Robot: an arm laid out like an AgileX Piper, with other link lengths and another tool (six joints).
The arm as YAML. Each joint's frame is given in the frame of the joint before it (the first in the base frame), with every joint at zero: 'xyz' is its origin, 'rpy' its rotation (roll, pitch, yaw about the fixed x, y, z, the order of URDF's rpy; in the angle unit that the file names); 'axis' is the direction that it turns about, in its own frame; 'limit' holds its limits. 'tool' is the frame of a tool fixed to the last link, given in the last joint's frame.
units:
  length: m
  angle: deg
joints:
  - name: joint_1
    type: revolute
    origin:
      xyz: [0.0, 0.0, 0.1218]
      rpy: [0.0, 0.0, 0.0]
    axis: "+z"
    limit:
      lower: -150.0
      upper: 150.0
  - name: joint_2
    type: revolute
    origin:
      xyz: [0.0, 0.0, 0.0]
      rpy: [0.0, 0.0, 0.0]
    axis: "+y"
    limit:
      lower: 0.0
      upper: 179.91
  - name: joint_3
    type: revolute
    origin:
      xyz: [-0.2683, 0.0, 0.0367]
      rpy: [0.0, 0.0, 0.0]
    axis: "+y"
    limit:
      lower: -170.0
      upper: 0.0
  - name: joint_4
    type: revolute
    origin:
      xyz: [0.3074, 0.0, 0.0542]
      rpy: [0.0, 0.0, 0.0]
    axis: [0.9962, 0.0, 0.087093]
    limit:
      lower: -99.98
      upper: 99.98
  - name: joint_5
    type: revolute
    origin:
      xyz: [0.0, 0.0, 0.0]
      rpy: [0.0, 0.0, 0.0]
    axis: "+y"
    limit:
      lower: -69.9
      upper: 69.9
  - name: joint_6
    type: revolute
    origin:
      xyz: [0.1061, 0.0, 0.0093]
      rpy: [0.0, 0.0, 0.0]
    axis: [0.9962, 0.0, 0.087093]
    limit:
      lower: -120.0
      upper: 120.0
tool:
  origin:
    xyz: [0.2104, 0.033, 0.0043]
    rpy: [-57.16, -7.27, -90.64]
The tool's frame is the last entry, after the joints.
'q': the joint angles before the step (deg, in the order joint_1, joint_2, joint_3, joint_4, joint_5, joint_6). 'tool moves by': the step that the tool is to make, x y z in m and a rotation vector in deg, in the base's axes. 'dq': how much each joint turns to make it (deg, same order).
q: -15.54, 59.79, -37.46, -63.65, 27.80, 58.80
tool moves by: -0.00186, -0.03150, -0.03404, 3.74, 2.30, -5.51
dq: -4.19, 7.75, -2.74, 0.02, -0.50, 3.52
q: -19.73, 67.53, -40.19, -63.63, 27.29, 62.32
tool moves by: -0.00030, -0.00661, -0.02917, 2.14, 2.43, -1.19
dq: -1.29, 4.55, -0.76, 0.17, -0.85, 0.94
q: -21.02, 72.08, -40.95, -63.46, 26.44, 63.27
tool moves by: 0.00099, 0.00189, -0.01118, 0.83, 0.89, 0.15
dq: -0.02, 1.46, -0.06, 0.16, -0.44, 0.19
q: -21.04, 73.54, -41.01, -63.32, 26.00, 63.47
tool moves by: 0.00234, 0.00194, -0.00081, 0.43, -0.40, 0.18
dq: 0.00, 0.17, 0.01, 0.04, -0.55, 0.40
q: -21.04, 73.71, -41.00, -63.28, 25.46, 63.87
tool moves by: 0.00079, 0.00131, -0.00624, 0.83, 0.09, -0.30
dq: 0.00, 0.83, 0.00, 0.04, -0.27, 0.83
